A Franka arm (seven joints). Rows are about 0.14 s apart.
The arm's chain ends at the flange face. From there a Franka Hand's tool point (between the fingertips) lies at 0.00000 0.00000 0.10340 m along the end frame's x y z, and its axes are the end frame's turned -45 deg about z.
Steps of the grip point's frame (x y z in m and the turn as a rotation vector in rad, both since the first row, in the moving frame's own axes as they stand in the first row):
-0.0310 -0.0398 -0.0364 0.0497 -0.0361 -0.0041
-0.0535 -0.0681 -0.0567 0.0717 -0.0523 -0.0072
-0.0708 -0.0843 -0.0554 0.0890 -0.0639 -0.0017
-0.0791 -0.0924 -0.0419 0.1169 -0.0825 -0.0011
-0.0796 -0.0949 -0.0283 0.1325 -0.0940 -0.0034
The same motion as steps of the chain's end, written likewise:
-0.0438 -0.0052 -0.0362 0.0096 -0.0607 -0.0041
-0.0769 -0.0089 -0.0563 0.0137 -0.0877 -0.0072
-0.0985 -0.0077 -0.0548 0.0177 -0.1081 -0.0017
-0.1067 -0.0069 -0.0408 0.0243 -0.1410 -0.0011
-0.1069 -0.0080 -0.0269 0.0272 -0.1602 -0.0034

